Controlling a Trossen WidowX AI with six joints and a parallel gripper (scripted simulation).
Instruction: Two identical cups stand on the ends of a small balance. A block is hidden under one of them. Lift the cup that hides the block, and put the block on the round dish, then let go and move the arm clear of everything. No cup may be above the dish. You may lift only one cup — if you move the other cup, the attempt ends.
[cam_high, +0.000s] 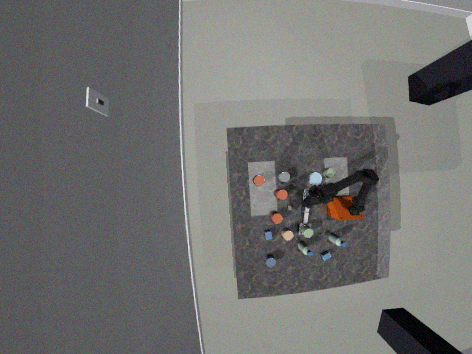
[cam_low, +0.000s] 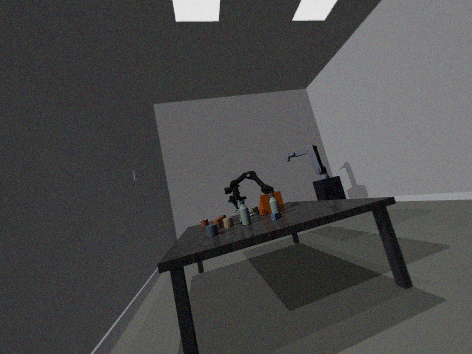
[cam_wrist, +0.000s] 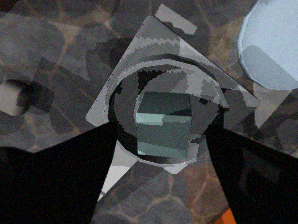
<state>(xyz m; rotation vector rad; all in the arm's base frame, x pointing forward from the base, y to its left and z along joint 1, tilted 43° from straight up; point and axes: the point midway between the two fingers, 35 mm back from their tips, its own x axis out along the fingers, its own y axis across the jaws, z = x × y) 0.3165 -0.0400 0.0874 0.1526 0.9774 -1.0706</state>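
Now: gripper tip 12 cm to the left of the pale blue round dish, 10 cm above it and 7 cm past it. Round my gripper tip: balance beam: 12 cm to the left, 6 cm below, 1 cm behind; then grey round object: 20 cm ahead, 13 cm to the right, 6 cm below.
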